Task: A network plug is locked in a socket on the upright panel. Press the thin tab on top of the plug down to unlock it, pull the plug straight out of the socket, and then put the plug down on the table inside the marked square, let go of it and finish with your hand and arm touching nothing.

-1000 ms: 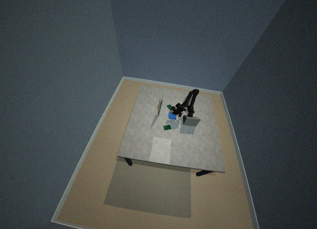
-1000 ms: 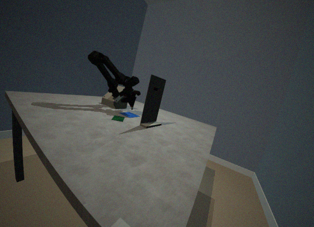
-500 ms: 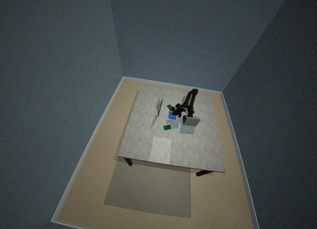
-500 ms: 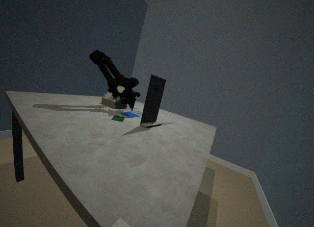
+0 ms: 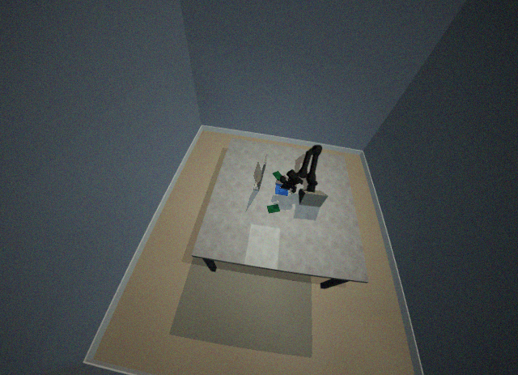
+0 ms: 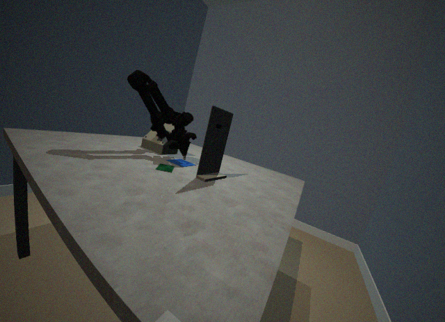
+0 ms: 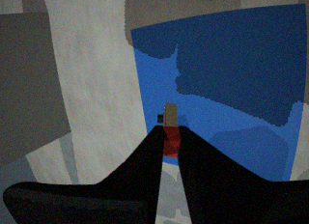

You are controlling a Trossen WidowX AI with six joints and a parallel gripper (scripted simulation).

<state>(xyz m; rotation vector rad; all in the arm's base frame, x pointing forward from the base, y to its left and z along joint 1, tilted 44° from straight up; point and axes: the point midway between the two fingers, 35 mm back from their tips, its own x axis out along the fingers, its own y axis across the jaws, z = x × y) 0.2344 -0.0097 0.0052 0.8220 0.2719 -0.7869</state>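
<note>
The blue marked square lies 40 mm below my gripper tip, 10 mm to the right of it and 10 mm behind it. Round my gripper tip: upright panel 200 mm ahead, 100 mm above, 10 mm to the right.
</note>
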